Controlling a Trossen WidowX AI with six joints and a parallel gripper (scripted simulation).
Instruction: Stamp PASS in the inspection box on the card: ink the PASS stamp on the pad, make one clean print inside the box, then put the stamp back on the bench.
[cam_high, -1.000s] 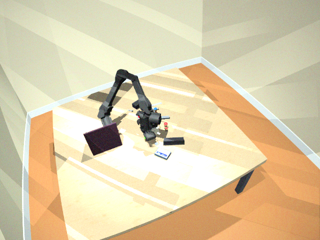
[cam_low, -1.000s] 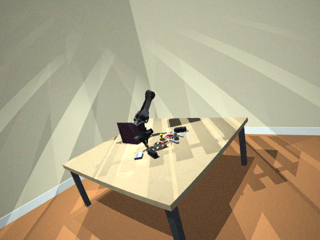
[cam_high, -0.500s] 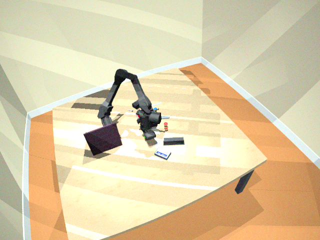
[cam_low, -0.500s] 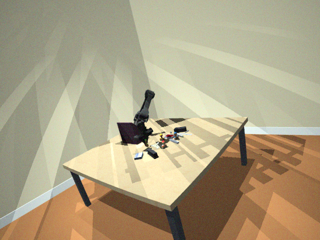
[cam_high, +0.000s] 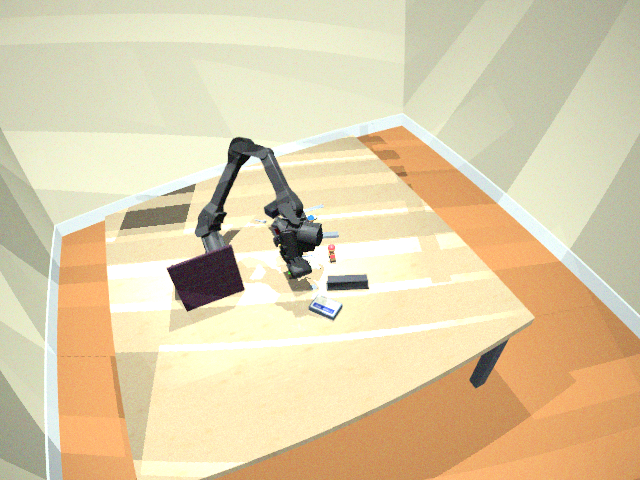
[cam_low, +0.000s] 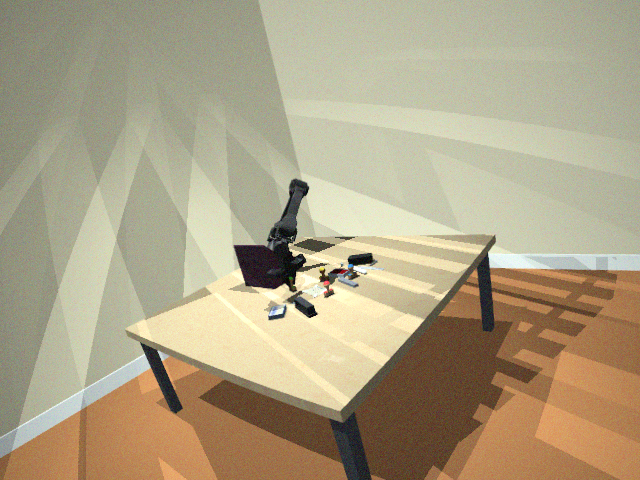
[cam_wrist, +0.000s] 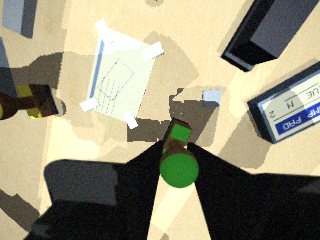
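My gripper tip is now 24 cm to the right of the red ink pad, 7 cm short of it and 5 cm above it. Also, from my gripper tip: grey square (5 cm to the right, 5 cm below, 4 cm ahead); then green-knobbed stamp (right at my gripper tip); then white inspection card (7 cm to the left, 6 cm ahead, 5 cm below).
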